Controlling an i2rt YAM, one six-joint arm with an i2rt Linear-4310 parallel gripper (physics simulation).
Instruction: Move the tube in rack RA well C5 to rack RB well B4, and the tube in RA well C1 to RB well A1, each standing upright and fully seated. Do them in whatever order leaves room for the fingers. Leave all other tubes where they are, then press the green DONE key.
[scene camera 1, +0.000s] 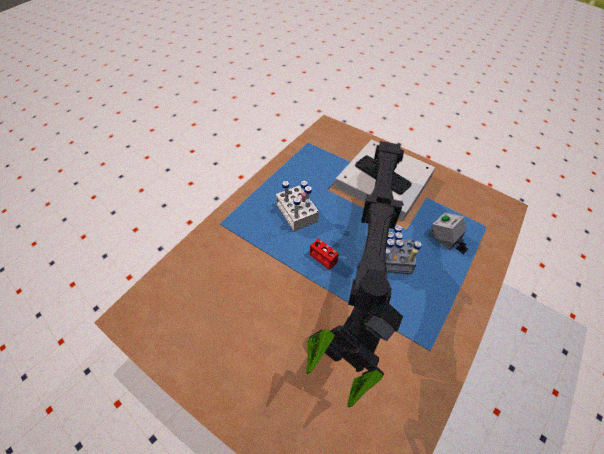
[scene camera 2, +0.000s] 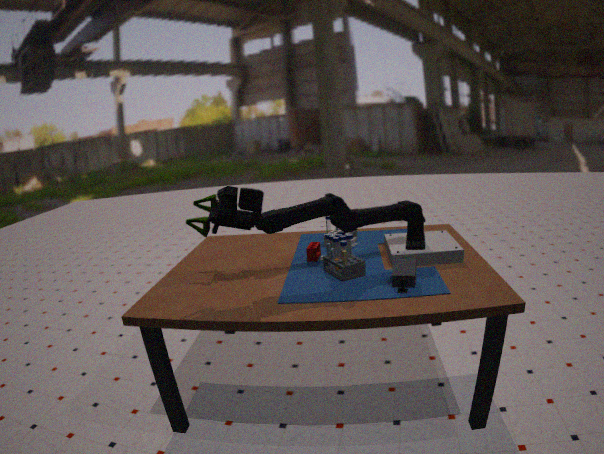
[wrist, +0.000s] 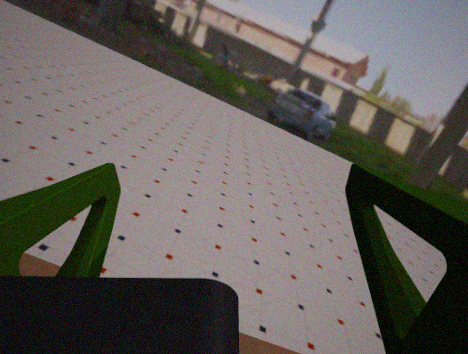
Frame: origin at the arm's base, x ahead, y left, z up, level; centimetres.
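Seen in the pictures: gripper, between the fingertips: (scene camera 1: 329, 390) (scene camera 2: 189, 212) (wrist: 233, 176); arm's base, origin of its link: (scene camera 2: 415, 241).
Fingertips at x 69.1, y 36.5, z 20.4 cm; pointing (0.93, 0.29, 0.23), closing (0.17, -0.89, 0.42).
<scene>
Pixels of each thing's top centre, then the offset from my fingertips to it. "spot": a spot on its surface instead. Level surfaces: height alone.
- white rack, centre of its top: (scene camera 1: 296, 202) (scene camera 2: 340, 231) dx -38.6, dy -47.4, dz -19.6 cm
- grey rack, centre of its top: (scene camera 1: 393, 250) (scene camera 2: 343, 258) dx -45.5, dy -15.0, dz -19.6 cm
- green DONE key, a spot on its surface: (scene camera 1: 445, 218) spot: dx -65.5, dy -9.9, dz -17.6 cm
- grey box, centre of its top: (scene camera 2: 405, 256) (scene camera 1: 453, 219) dx -65.8, dy -7.6, dz -16.3 cm
- small red block with holes, centre of its top: (scene camera 1: 324, 249) (scene camera 2: 313, 245) dx -31.8, dy -29.3, dz -19.6 cm
- blue mat, height of its surface: dz -24.7 cm
My gripper (scene camera 1: 329, 389) (scene camera 2: 190, 212) (wrist: 233, 176) is open and empty, with its green fingers wide apart, high beyond the front edge of the blue mat and far from both racks. A white rack (scene camera 1: 306, 220) holds several upright tubes with blue-and-white caps. A grey rack (scene camera 1: 401, 268) (scene camera 2: 345, 272) holds several upright capped tubes; the arm hides part of it in scene camera 1. Rack labels and well letters are too small to read, so I cannot tell which rack is RA. The green DONE key (scene camera 1: 445, 218) is on top of a grey box (scene camera 1: 448, 232) (scene camera 2: 404, 270).
A small red block with holes (scene camera 1: 324, 255) (scene camera 2: 313, 252) stands between the two racks, nearer the front edge of the blue mat (scene camera 1: 260, 220) (scene camera 2: 310, 294). The white base plate (scene camera 1: 420, 175) (scene camera 2: 440, 256) is behind the mat. The arm stretches above the mat beside the grey rack.
</scene>
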